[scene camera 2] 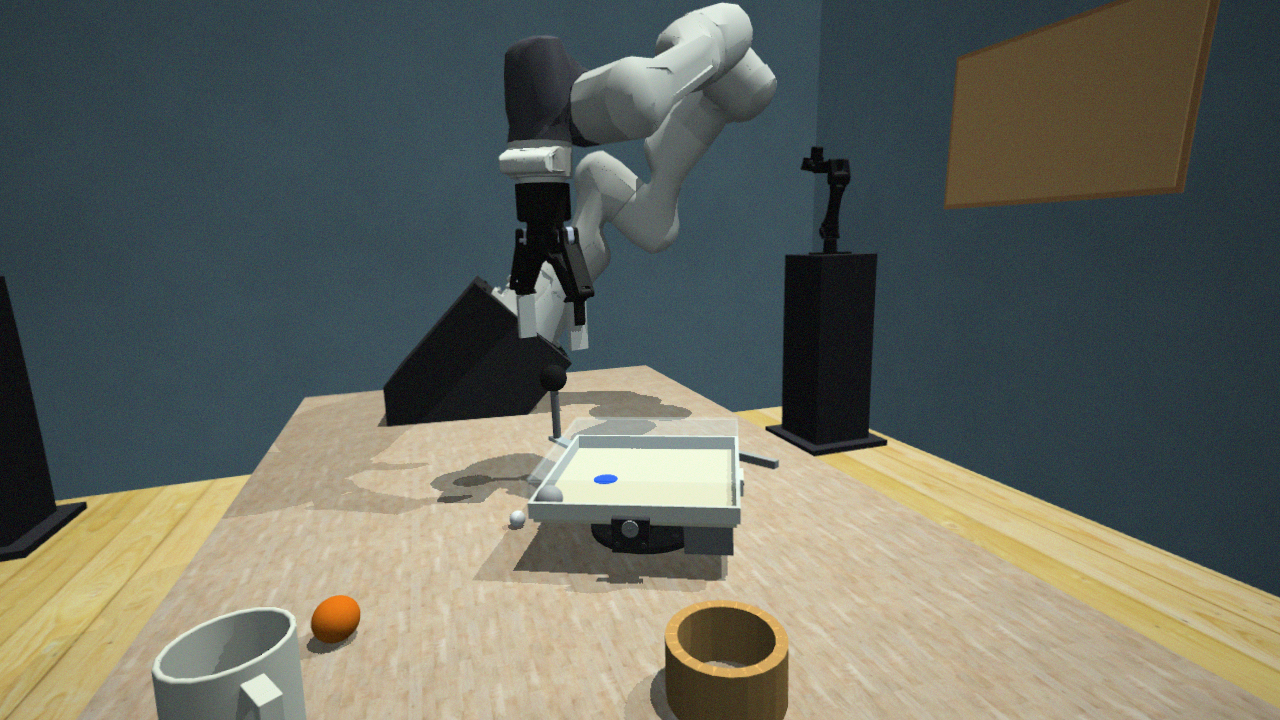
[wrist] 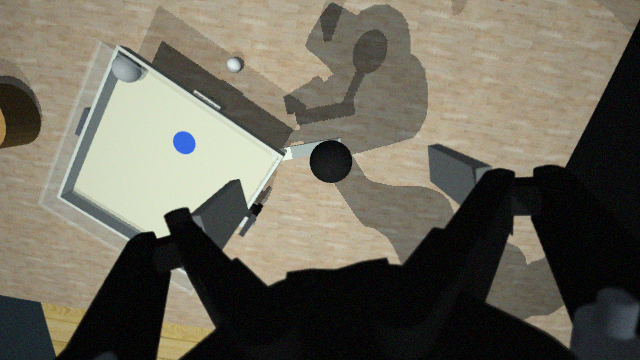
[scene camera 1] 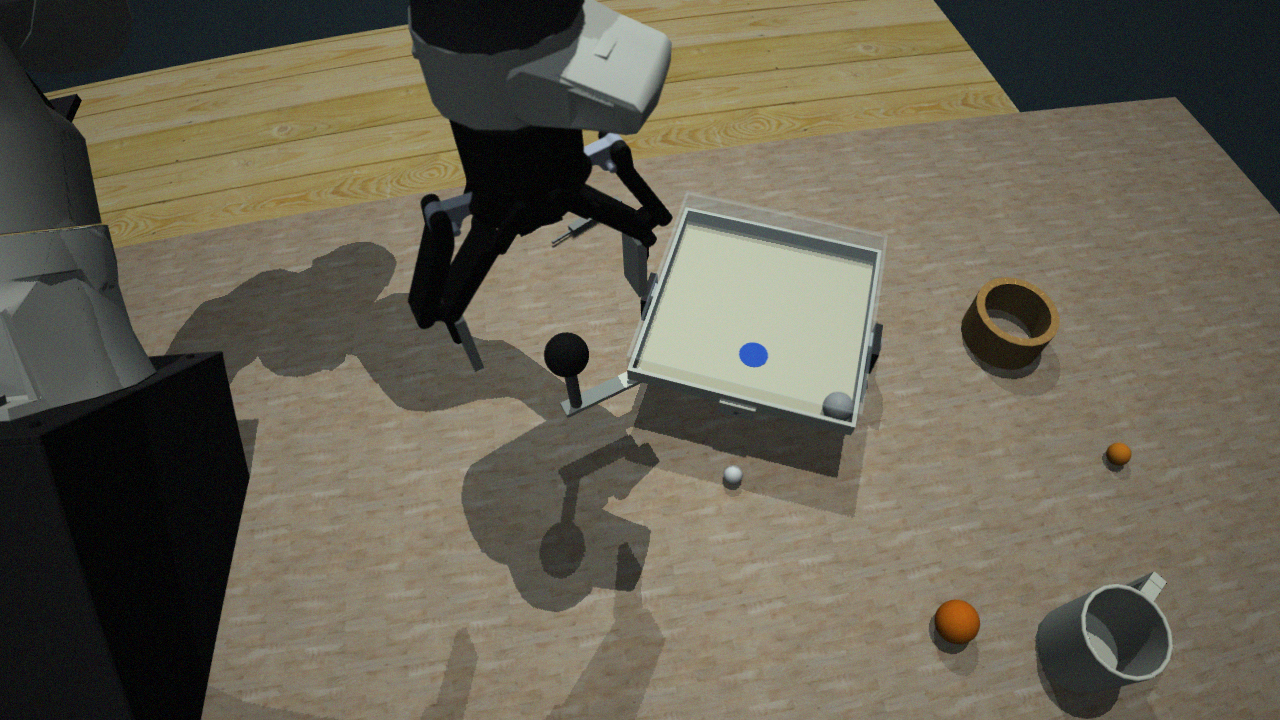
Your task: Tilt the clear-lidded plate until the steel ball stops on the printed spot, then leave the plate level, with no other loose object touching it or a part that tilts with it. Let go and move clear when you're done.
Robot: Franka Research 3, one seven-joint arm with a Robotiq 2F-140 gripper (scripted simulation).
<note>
I see my gripper and a clear-lidded plate.
My gripper shows as well in scene camera 2 and in the wrist view.
</note>
